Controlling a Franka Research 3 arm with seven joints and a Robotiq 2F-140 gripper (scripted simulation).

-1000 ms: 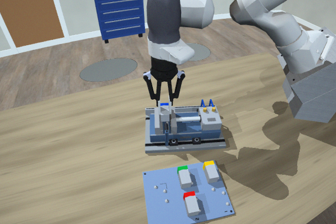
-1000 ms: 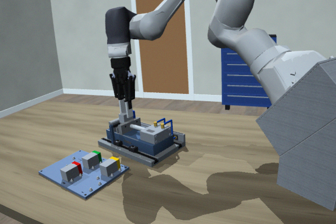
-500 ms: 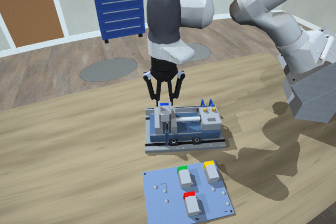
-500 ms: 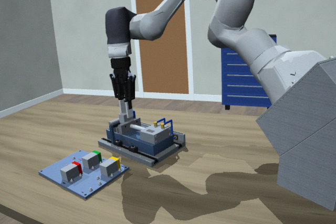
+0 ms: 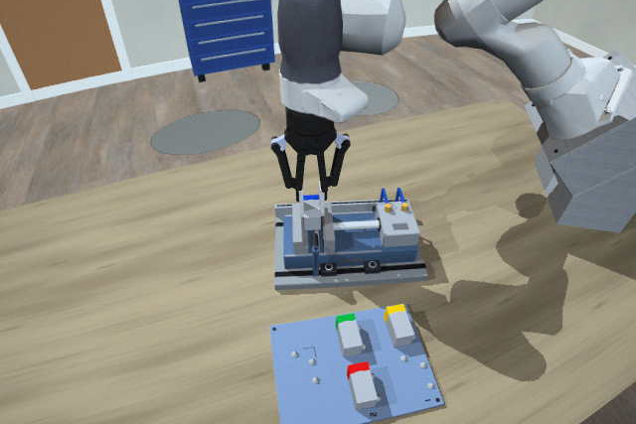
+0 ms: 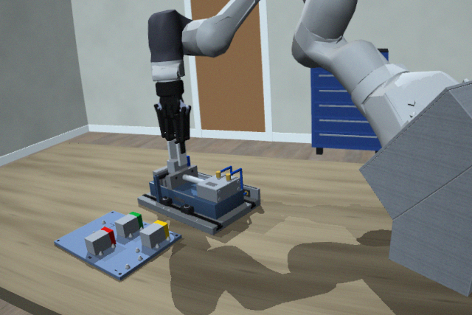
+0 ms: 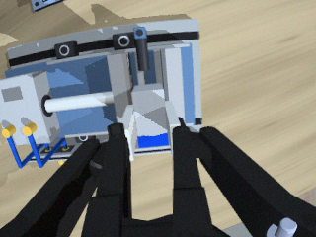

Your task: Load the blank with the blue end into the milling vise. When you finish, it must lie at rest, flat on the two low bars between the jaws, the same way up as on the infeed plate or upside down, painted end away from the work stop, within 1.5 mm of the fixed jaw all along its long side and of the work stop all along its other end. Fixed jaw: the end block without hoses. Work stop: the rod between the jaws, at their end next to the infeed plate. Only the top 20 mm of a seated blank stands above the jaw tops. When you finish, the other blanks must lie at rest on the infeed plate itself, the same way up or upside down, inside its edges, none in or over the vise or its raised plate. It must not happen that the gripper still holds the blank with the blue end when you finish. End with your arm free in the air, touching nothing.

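My hand is 4 cm above the blue-ended blank. The rest, counted from my hand: hosed jaw block (13 cm behind, 11 cm to the left, 6 cm below); then fixed jaw (3 cm ahead, 6 cm below); then work stop rod (3 cm ahead, 5 cm to the left, 5 cm below).
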